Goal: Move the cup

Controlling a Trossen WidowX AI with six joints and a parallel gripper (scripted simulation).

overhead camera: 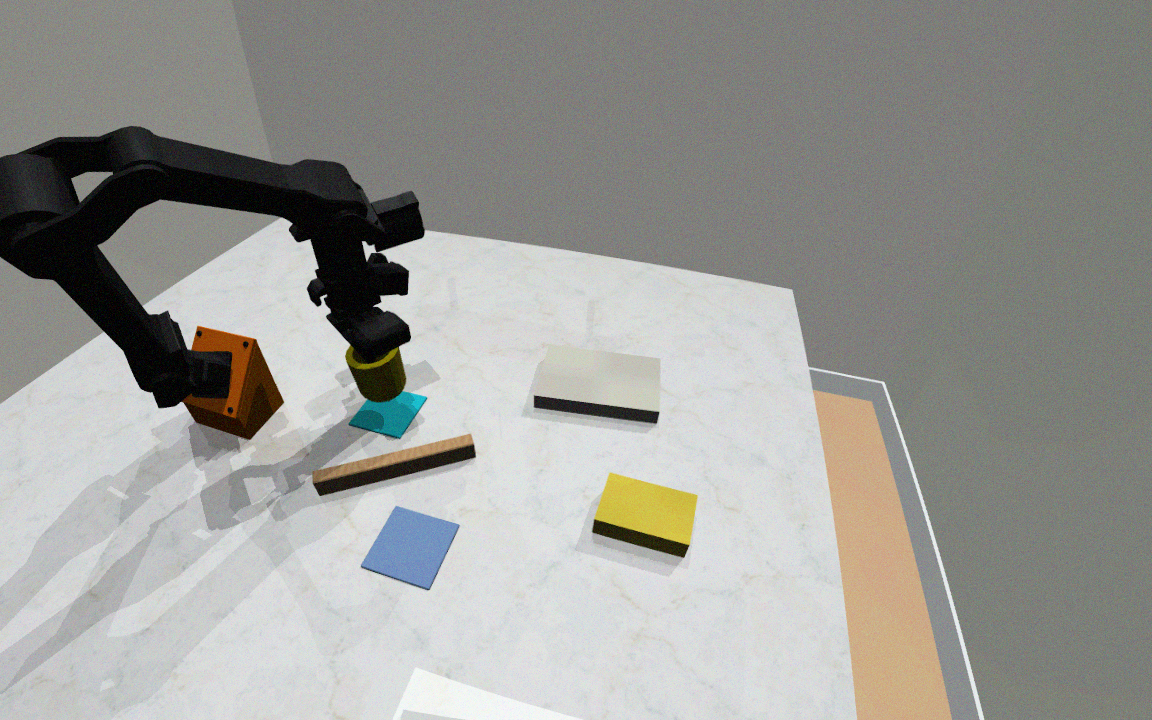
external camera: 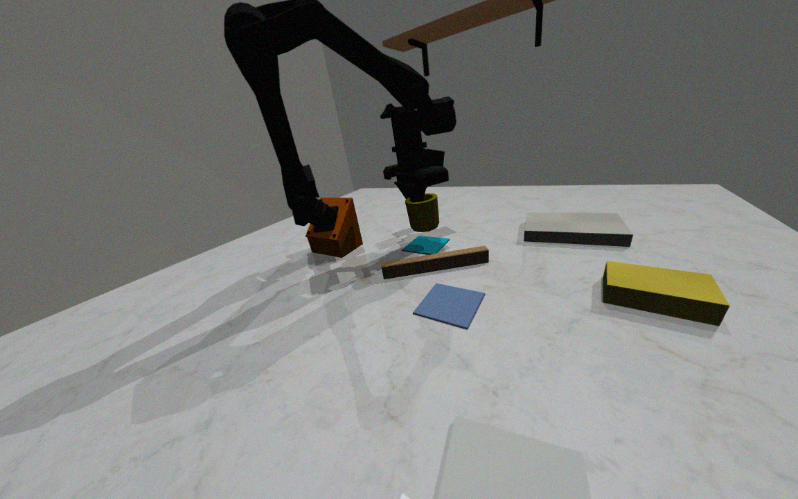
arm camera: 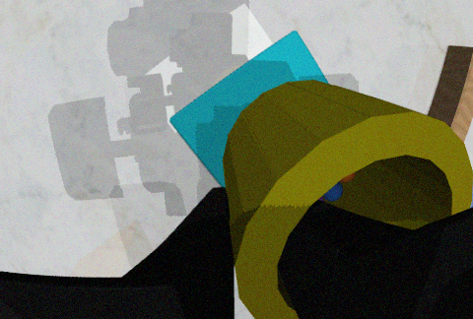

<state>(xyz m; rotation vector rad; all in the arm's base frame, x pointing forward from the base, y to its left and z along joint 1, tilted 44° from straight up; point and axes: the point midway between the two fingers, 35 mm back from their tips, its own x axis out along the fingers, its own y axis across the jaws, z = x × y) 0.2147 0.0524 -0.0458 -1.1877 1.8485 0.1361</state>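
Right now my gripper tip is 20 mm short of the teal pad, 20 mm to the left of it and 90 mm above it. Also, from my gripper tip: wooden bar 70 mm ahead, 120 mm to the right, 70 mm below; yellow block 390 mm ahead, 150 mm to the right, 60 mm below; yellow cup 20 mm ahead, 20 mm to the right.
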